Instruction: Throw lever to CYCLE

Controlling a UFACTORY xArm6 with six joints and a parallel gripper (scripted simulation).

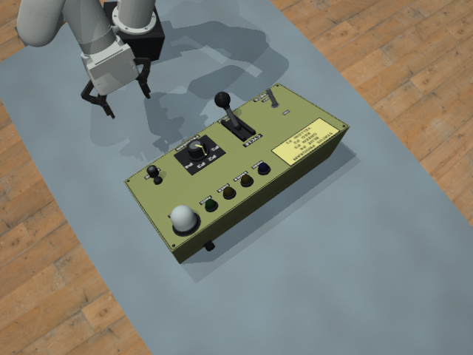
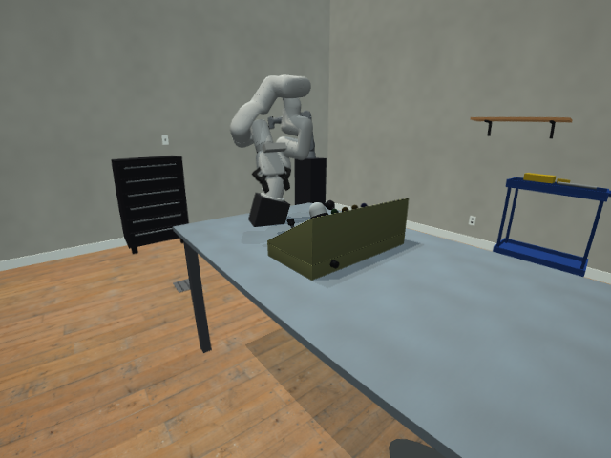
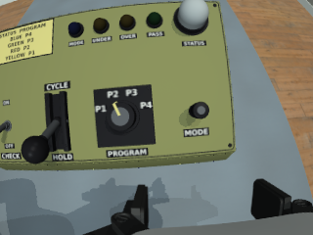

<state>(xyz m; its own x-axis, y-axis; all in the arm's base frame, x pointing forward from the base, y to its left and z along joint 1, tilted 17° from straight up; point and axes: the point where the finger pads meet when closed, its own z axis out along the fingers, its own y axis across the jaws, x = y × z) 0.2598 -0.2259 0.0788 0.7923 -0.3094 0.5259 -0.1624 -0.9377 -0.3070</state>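
The black ball-topped lever is 19 cm to the left of my hand, 14 cm ahead of it and 10 cm below it. The rest, counted from my hand: rotary selector 16 cm ahead, 11 cm below, 7 cm to the left; black mode toggle 14 cm ahead, 11 cm below, 5 cm to the right; olive console 19 cm ahead, 13 cm to the left, 13 cm below.
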